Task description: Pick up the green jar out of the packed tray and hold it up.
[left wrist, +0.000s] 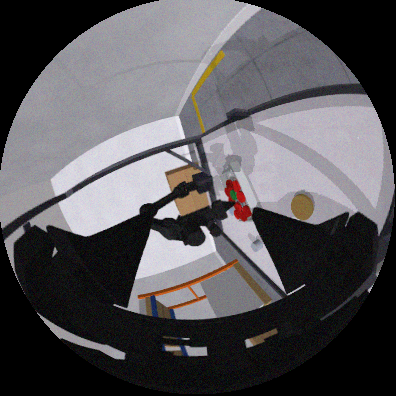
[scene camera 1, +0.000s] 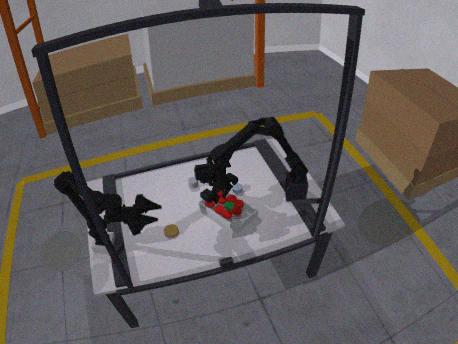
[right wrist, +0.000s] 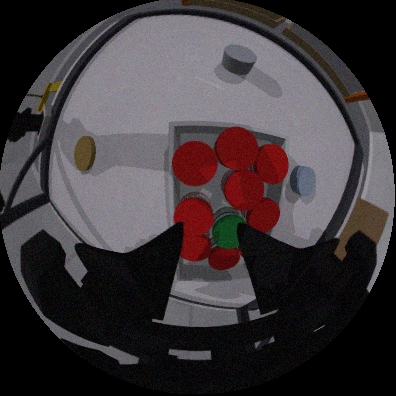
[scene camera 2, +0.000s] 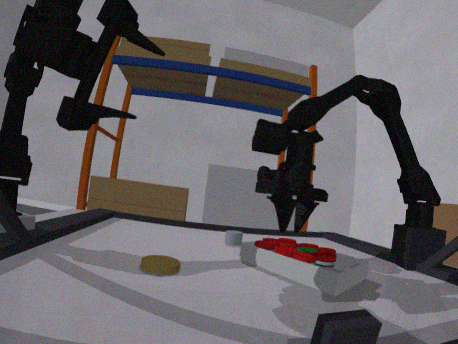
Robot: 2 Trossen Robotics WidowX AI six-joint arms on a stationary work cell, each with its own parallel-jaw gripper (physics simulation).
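Frame: origin at the left arm's base, x back, y left, z down, level; metres.
Seen in the pictures: left gripper, fingertip midpoint: (left wrist: 203,214) (scene camera 1: 159,213) (scene camera 2: 149,85); right gripper, fingertip midpoint: (left wrist: 232,203) (scene camera 1: 219,200) (right wrist: 210,226) (scene camera 2: 289,232); right arm's base, link origin: (left wrist: 195,184) (scene camera 1: 297,178) (scene camera 2: 418,227).
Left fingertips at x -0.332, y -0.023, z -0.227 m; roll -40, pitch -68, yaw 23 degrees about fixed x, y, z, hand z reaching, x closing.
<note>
Pixels of each thing's middle, then the offset from my left fingertips to it.
- green-lidded jar, body centre: (right wrist: 227,225) (scene camera 2: 305,258) (left wrist: 236,193) (scene camera 1: 229,208) dx -0.257, dy +0.255, dz +0.247 m
- grey tray, body centre: (right wrist: 223,214) (scene camera 2: 301,267) (left wrist: 240,192) (scene camera 1: 228,211) dx -0.251, dy +0.257, dz +0.268 m
- yellow-brown disc, body centre: (scene camera 2: 160,264) (right wrist: 83,152) (left wrist: 301,206) (scene camera 1: 171,230) dx +0.009, dy +0.131, dz +0.267 m
- grey cylinder, body centre: (right wrist: 238,58) (scene camera 2: 233,237) (left wrist: 256,245) (scene camera 1: 193,182) dx -0.073, dy +0.443, dz +0.256 m
- pale blue cylinder, body centre: (right wrist: 302,180) (scene camera 1: 237,188) dx -0.297, dy +0.403, dz +0.261 m
The green-lidded jar (scene camera 1: 229,205) (scene camera 2: 307,249) (left wrist: 233,195) (right wrist: 228,231) stands upright in the grey tray (scene camera 2: 290,272) (right wrist: 173,142), packed among several red-lidded jars (right wrist: 243,190). My right gripper (scene camera 2: 291,231) (right wrist: 210,226) is partly open, points down and is empty. It hangs above the tray. In the right wrist view its right fingertip overlaps the green lid's right edge, and its left fingertip overlaps a red lid. My left gripper (scene camera 1: 158,212) (scene camera 2: 150,85) is wide open and empty, off to the left, far from the tray.
A yellow-brown disc (scene camera 1: 171,230) (scene camera 2: 160,265) (left wrist: 302,206) (right wrist: 85,153) lies left of the tray. A grey cylinder (scene camera 1: 193,182) (scene camera 2: 233,238) (right wrist: 239,59) and a pale blue cylinder (scene camera 1: 238,188) (right wrist: 303,181) stand behind it in scene camera 1. Dark frame posts (scene camera 1: 340,120) rise around the table.
</note>
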